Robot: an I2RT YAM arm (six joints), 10 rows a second.
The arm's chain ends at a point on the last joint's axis. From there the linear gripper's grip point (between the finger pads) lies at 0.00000 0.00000 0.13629 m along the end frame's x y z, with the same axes.
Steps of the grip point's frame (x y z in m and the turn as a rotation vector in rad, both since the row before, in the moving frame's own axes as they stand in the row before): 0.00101, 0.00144, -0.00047, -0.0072, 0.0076, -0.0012; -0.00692, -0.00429, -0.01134, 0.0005, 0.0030, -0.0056; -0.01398, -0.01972, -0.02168, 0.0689, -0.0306, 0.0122; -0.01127, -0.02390, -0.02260, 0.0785, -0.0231, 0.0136; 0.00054, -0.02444, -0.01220, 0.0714, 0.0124, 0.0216; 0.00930, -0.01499, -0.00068, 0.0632, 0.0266, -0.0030
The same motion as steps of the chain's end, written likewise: -0.00003, 0.00046, -0.00046, -0.0072, 0.0076, -0.0012; -0.00733, -0.00422, -0.01134, 0.0005, 0.0030, -0.0056; -0.00987, -0.01031, -0.02129, 0.0689, -0.0306, 0.0122; -0.00820, -0.01319, -0.02214, 0.0785, -0.0231, 0.0136; -0.00125, -0.01474, -0.01184, 0.0714, 0.0124, 0.0216; 0.00569, -0.00638, -0.00036, 0.0632, 0.0266, -0.0030
